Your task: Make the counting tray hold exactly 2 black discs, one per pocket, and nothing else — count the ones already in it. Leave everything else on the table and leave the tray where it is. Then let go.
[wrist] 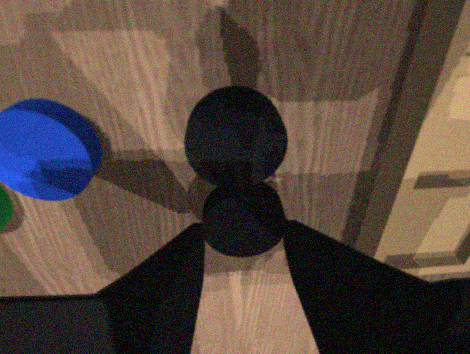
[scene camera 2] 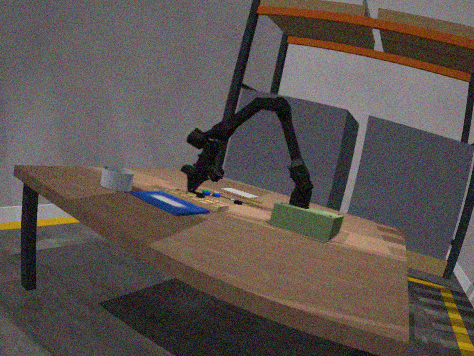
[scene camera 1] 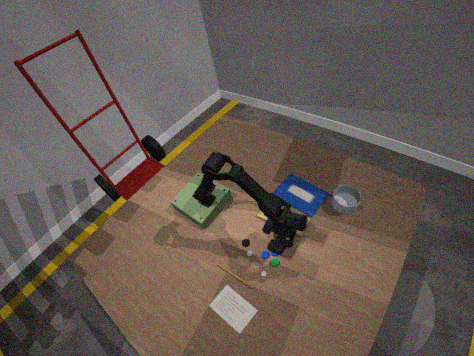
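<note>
My gripper (scene camera 1: 278,247) (scene camera 2: 194,190) (wrist: 244,232) is low at the table, its fingertips shut on the sides of a black disc (wrist: 243,220). A slightly larger black disc (wrist: 236,134) lies against it, just beyond the fingertips. Another black disc (scene camera 1: 245,242) (scene camera 2: 238,202) lies apart on the table. The pale wooden counting tray (scene camera 1: 261,216) (scene camera 2: 222,206) (wrist: 444,145) is to the right in the wrist view, partly cut off; the pocket parts showing there hold no disc. The arm hides most of it in scene camera 1. A blue disc (scene camera 1: 265,254) (wrist: 42,155) and a green disc (scene camera 1: 275,262) (wrist: 4,210) lie left in the wrist view.
White pieces (scene camera 1: 250,253) (scene camera 1: 264,273) and a second blue disc (scene camera 1: 275,254) lie near the gripper. Around them are a thin stick (scene camera 1: 235,276), a paper sheet (scene camera 1: 233,308) (scene camera 2: 240,192), a blue folder (scene camera 1: 318,201) (scene camera 2: 191,209), a round container (scene camera 1: 346,200) (scene camera 2: 117,180) and the arm's green base (scene camera 2: 305,222).
</note>
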